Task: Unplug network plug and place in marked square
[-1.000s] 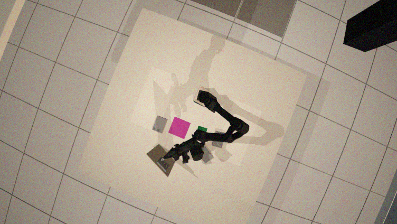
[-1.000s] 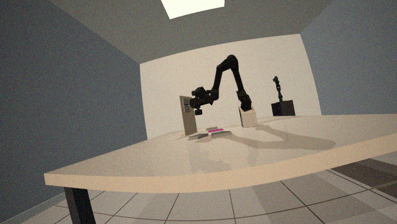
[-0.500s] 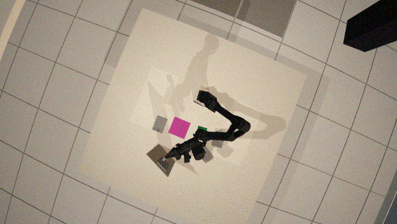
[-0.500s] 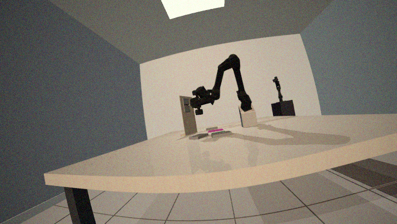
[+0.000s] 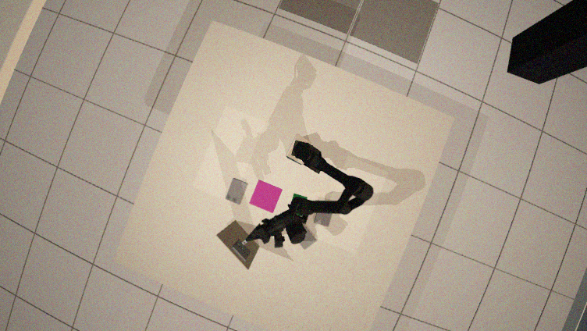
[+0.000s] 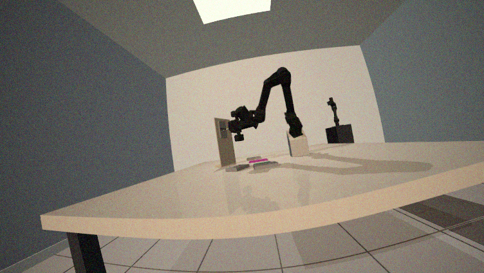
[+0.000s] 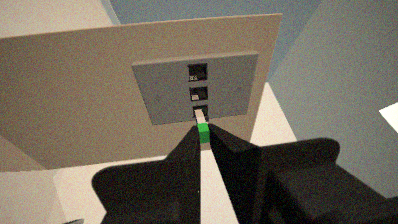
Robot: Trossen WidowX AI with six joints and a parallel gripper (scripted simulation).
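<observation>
The magenta square lies 24 cm below my gripper tip, 16 cm behind it and 1 cm to the left of it. From my gripper tip the other things lie so: upright panel: 9 cm below, 5 cm ahead, 2 cm to the right; then network plug: 1 cm ahead; then green square: 24 cm below, 16 cm to the left, 16 cm behind.
</observation>
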